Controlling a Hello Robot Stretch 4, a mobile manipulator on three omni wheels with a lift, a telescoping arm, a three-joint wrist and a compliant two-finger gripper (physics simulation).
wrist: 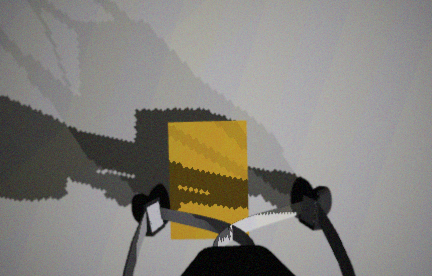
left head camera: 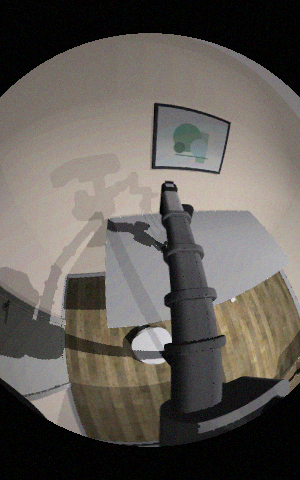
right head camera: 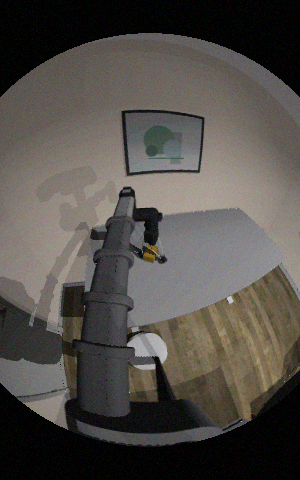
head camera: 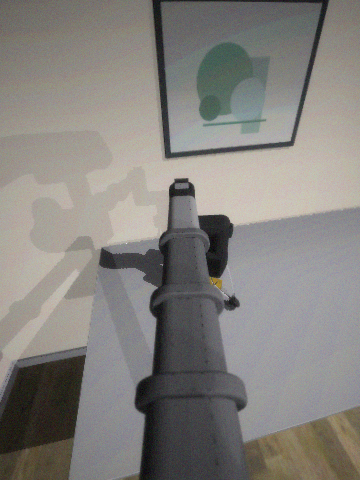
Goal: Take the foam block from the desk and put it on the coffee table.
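Pixels of known places: gripper, fingertip midpoint: (wrist: 230, 196) (right head camera: 151, 259); robot's base at its link origin: (left head camera: 151, 344) (right head camera: 146, 349).
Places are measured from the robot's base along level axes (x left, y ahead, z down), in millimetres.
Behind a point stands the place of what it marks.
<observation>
The foam block, a yellow-orange box (head camera: 216, 283) (right head camera: 150, 253) @[x -81, y 545, z -968 mm] (wrist: 208, 160) @[x -87, y 580, z -968 mm], lies on the desk (head camera: 300, 300) @[x -379, y 533, z -922 mm] (left head camera: 140, 295) @[x 98, y 291, z -922 mm] (right head camera: 215, 270) @[x -449, y 426, z -922 mm] (wrist: 380, 125) @[x -240, y 547, z -922 mm]. In the wrist view its long sides run nearly straight up and down. My gripper (right head camera: 151, 255) @[x -88, y 538, z -922 mm] (wrist: 230, 196) @[x -88, y 538, z -922 mm] is open over the block, with one fingertip to the left and one to the right of its near part and a gap on each side. In the head view the arm hides part of the gripper and block. The coffee table cannot be made out in these views.
A framed picture (head camera: 230, 80) @[x -182, y 991, z -1521 mm] (left head camera: 190, 140) @[x -186, y 992, z -1499 mm] (right head camera: 162, 142) @[x -187, y 991, z -1497 mm] hangs on the wall behind the desk. A round white stool or small table (left head camera: 147, 345) @[x 50, y -2, z -187 mm] (right head camera: 150, 350) @[x -47, y 4, z -187 mm] stands on the wood floor at the desk's front edge. Arm shadows fall across the desk and wall.
</observation>
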